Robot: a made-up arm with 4 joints.
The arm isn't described. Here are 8 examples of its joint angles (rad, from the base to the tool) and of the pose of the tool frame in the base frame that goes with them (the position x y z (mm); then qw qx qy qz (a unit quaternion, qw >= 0)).
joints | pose
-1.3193 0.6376 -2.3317 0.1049 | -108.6 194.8 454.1 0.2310 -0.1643 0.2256 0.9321
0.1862 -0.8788 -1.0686 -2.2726 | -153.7 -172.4 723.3 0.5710 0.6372 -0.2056 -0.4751
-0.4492 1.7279 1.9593 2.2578 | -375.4 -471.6 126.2 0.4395 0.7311 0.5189 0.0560
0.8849 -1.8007 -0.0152 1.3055 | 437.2 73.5 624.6 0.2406 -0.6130 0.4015 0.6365
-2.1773 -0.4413 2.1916 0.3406 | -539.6 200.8 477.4 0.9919 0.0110 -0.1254 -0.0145
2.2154 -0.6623 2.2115 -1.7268 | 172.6 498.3 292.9 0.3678 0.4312 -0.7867 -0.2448
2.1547 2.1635 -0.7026 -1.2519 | 189.5 176.1 -459.3 0.2273 -0.9140 -0.0814 -0.3260
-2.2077 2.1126 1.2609 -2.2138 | -461.4 517.6 -2.4 0.9641 0.0074 -0.1372 -0.2271
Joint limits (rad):
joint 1: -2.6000..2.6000
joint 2: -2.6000..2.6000
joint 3: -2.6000..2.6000
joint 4: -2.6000..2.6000
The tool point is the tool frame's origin. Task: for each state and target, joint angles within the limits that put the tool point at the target. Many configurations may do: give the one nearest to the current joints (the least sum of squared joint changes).
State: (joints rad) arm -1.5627 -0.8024 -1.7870 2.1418
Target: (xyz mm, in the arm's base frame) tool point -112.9 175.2 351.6
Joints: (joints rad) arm -0.9882 -0.1585 -1.6116 2.2926
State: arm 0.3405 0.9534 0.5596 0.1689
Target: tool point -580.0 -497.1 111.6
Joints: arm -0.0519 0.8071 0.5745 0.0387
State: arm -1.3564 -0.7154 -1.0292 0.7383
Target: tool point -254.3 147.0 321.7
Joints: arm -0.5316 0.2946 -1.3818 1.3711
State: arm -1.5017 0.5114 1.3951 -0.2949
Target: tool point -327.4 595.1 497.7
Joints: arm -2.2862 0.2233 1.4222 -0.2803
